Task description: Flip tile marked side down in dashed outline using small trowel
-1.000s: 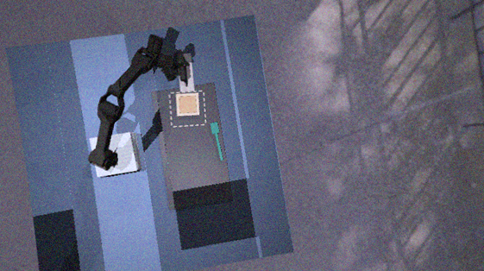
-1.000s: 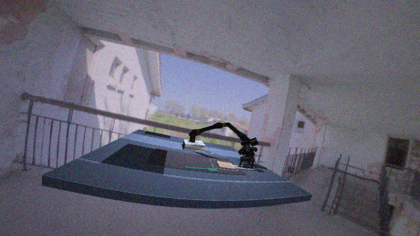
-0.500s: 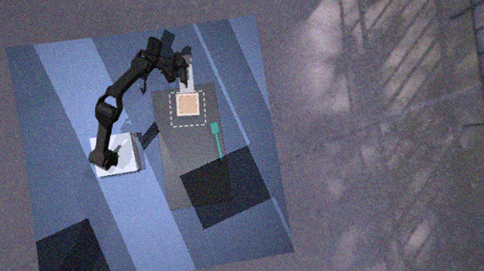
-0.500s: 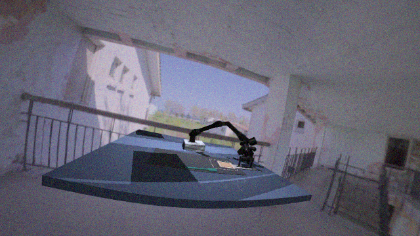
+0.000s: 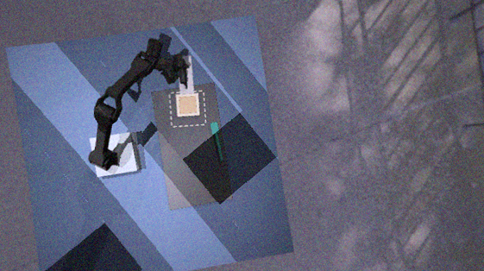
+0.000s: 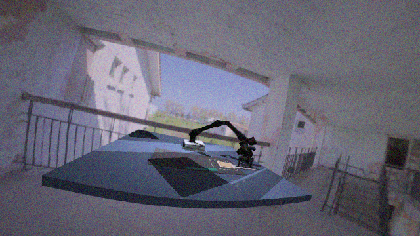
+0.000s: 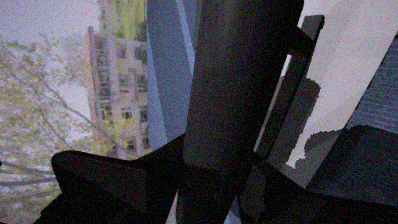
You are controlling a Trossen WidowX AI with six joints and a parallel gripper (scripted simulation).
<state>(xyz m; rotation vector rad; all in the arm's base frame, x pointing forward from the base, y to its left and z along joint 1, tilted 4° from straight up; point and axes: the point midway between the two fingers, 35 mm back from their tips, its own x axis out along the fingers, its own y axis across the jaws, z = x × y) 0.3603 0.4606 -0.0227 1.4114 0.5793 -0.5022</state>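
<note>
Now: the teal trowel 140 mm ahead of my gripper tip, 360 mm to the right of it and 50 mm below it. Also, from my gripper tip: tile (10 mm behind, 180 mm to the right, 50 mm below); then grey mat (10 mm ahead, 400 mm to the right, 70 mm below).
</note>
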